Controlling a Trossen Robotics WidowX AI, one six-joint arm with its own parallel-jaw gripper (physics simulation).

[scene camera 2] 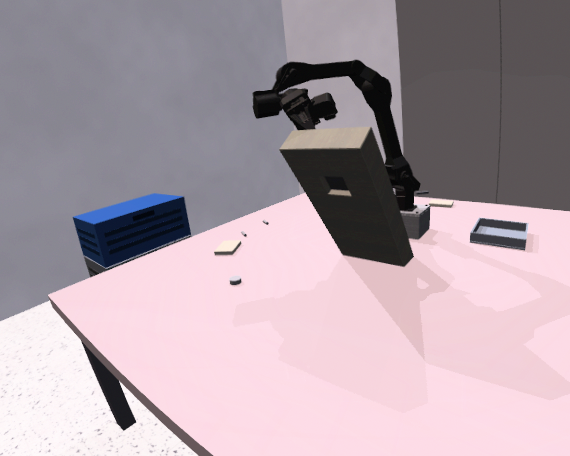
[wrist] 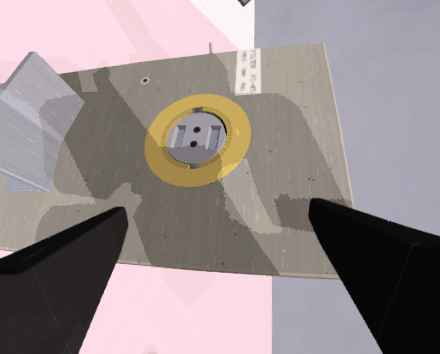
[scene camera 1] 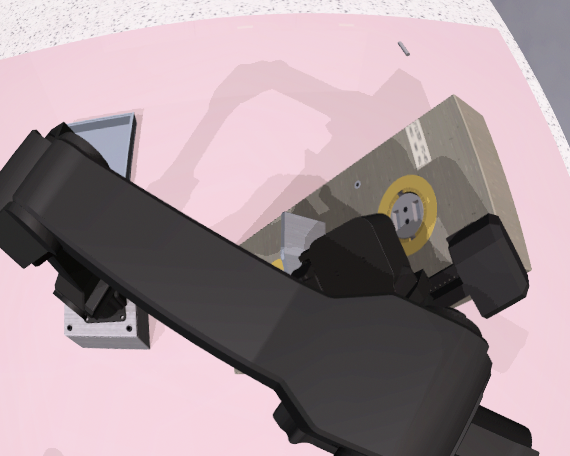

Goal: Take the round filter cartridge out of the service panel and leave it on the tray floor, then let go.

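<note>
The round grey filter cartridge (scene camera 1: 406, 216) (wrist: 196, 137) sits in its socket inside a yellow ring (scene camera 1: 427, 220) (wrist: 235, 135) on the service panel (scene camera 1: 447, 130) (scene camera 2: 345, 220) (wrist: 295, 145). Its face has two slots and two dark holes. The panel leans steeply above the table. My gripper (wrist: 219, 211) is wide open and empty in front of the panel; in the wrist view the cartridge lies above and between the fingertips. In scene camera 1 the fingertips are hidden by the arm. The blue-grey tray (scene camera 1: 131, 150) (scene camera 2: 499, 244) lies on the table near the arm's base, partly covered by the arm in scene camera 1.
A grey metal flap or block (scene camera 1: 302, 237) (wrist: 37, 115) sticks out from the panel beside the yellow ring. A label (scene camera 1: 418, 143) (wrist: 247, 71) and a small screw (scene camera 1: 357, 184) (wrist: 145, 80) are on the panel. A small disc (scene camera 2: 235, 280) and a flat beige block (scene camera 2: 228, 247) lie on the table.
</note>
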